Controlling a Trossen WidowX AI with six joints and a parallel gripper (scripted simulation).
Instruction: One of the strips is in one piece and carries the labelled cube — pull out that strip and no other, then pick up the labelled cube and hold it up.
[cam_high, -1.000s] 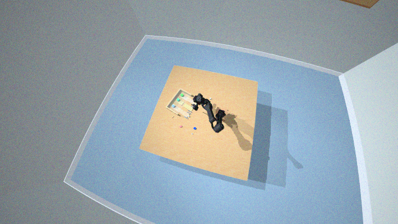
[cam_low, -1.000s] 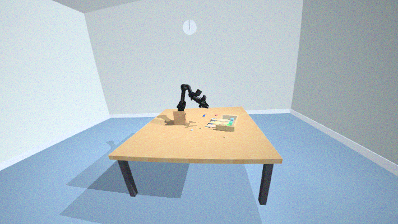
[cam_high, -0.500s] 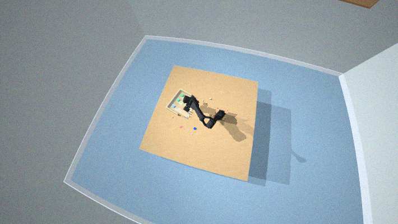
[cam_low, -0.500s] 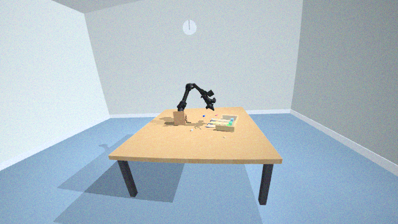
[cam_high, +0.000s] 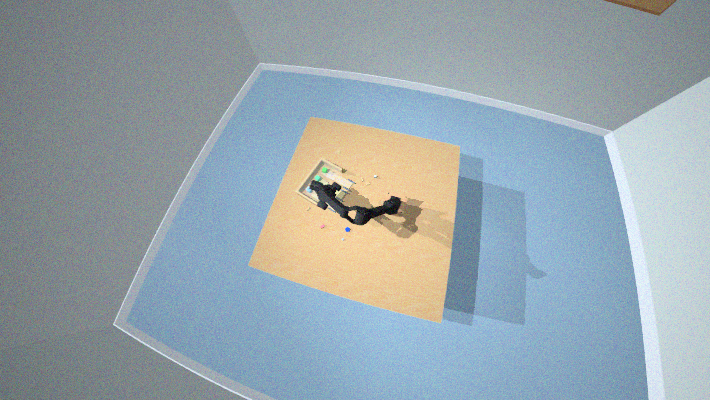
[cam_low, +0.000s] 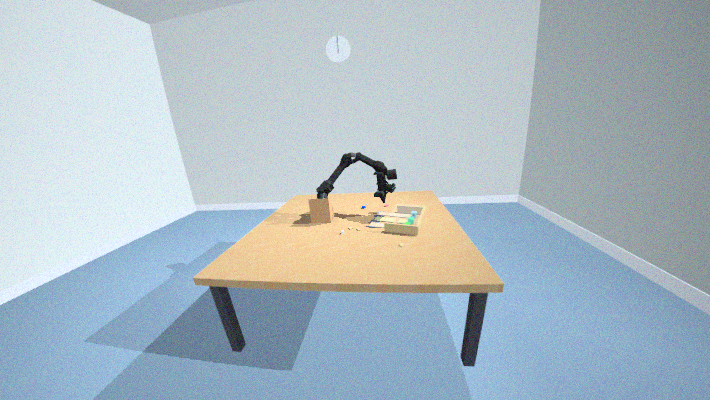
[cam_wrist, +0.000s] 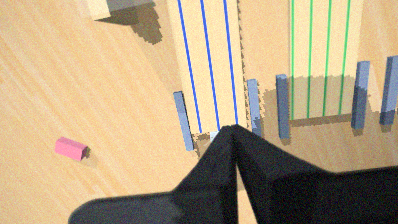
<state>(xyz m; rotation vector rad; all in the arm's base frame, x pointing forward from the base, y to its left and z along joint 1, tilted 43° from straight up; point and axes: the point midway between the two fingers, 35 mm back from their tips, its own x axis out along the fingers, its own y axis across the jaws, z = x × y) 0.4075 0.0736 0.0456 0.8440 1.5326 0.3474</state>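
The blue object is 16 cm behind my gripper tip, 15 cm to the left of it and 8 cm below it. The rest, counted from my gripper tip: pink block: 2 cm ahead, 17 cm to the left, 8 cm below.
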